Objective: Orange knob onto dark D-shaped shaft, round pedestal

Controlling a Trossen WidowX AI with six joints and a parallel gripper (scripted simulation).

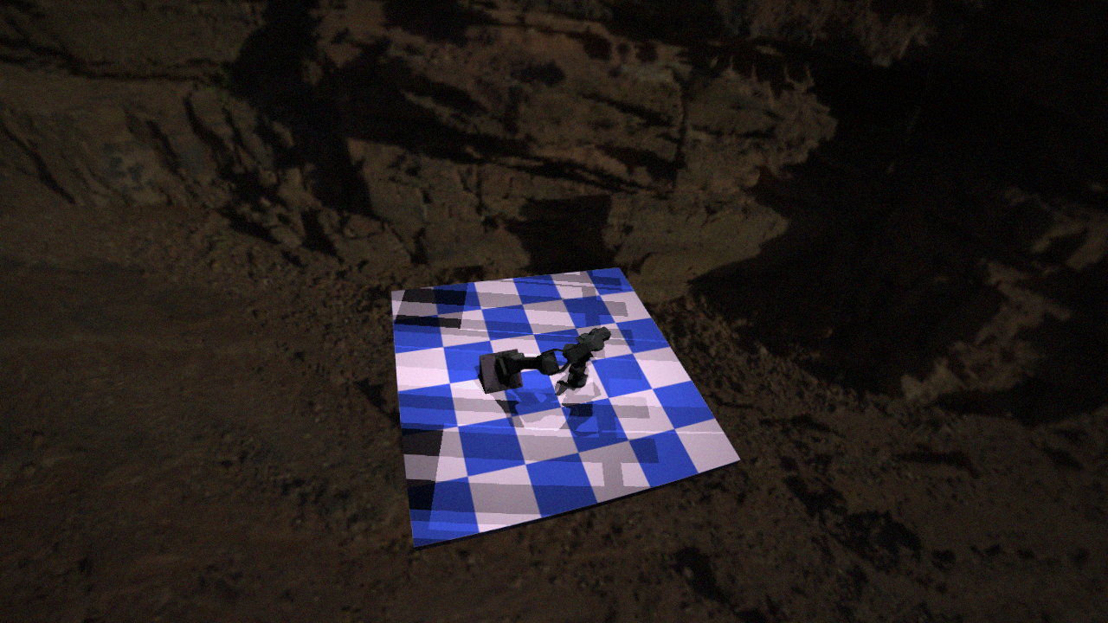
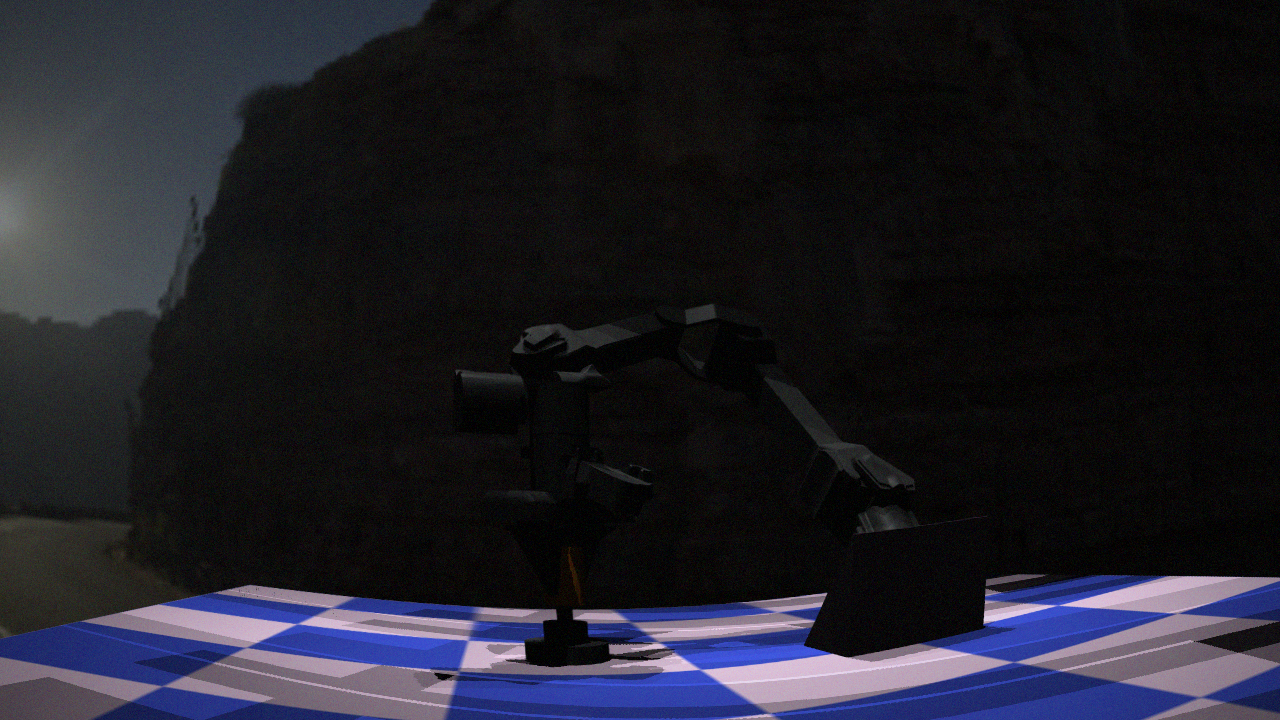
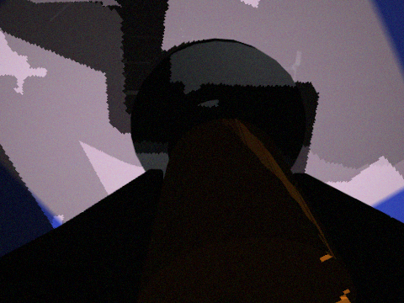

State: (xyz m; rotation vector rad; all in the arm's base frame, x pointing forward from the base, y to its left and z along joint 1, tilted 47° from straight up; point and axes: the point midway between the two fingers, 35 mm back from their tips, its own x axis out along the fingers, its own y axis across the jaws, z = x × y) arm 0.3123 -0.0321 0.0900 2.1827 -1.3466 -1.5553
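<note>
Now: the orange knob 2 cm above my gripper tip. From my gripper tip the other things lie so: pedestal 4 cm below.
</note>
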